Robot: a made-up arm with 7 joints.
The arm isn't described. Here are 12 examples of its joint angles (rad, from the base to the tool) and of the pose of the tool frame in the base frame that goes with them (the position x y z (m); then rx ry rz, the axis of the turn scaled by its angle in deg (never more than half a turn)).
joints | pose
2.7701 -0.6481 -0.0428 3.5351 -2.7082 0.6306 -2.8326 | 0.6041 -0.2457 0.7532 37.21 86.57 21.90
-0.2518 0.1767 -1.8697 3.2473 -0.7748 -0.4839 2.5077 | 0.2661 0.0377 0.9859 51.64 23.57 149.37
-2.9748 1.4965 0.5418 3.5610 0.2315 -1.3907 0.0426 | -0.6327 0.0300 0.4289 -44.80 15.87 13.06
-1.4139 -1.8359 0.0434 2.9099 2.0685 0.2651 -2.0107 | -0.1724 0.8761 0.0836 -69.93 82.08 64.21
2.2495 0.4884 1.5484 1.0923 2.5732 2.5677 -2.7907 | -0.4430 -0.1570 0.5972 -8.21 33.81 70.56
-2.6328 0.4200 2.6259 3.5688 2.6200 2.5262 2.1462 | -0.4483 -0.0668 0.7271 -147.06 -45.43 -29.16
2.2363 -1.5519 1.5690 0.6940 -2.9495 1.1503 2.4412 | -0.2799 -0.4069 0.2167 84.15 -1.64 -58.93
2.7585 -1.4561 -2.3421 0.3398 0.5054 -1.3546 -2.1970 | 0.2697 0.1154 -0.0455 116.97 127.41 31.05
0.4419 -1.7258 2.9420 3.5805 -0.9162 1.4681 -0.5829 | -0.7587 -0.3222 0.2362 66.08 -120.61 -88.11
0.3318 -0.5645 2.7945 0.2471 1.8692 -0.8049 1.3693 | -0.2184 0.1070 0.1717 -120.50 -0.69 -31.01
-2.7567 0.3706 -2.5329 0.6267 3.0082 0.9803 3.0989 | 0.1798 0.3501 0.4316 -64.94 -61.81 -113.39
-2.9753 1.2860 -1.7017 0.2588 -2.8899 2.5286 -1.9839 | -0.1720 0.3057 0.3113 15.10 -63.86 -42.48
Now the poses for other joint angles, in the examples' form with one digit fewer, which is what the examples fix.
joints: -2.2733 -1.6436 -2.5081 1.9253 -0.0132 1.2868 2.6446
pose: 0.143 0.619 -0.237 87.4 -78.0 -26.3
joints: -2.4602 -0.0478 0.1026 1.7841 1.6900 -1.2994 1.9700
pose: -0.315 -0.172 0.778 103.6 -69.0 -119.5
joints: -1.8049 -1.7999 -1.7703 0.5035 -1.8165 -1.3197 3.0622
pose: -0.242 0.234 0.208 10.8 2.2 -135.7
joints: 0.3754 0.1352 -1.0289 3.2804 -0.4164 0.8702 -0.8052
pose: 0.059 0.072 1.084 46.5 -1.5 67.3
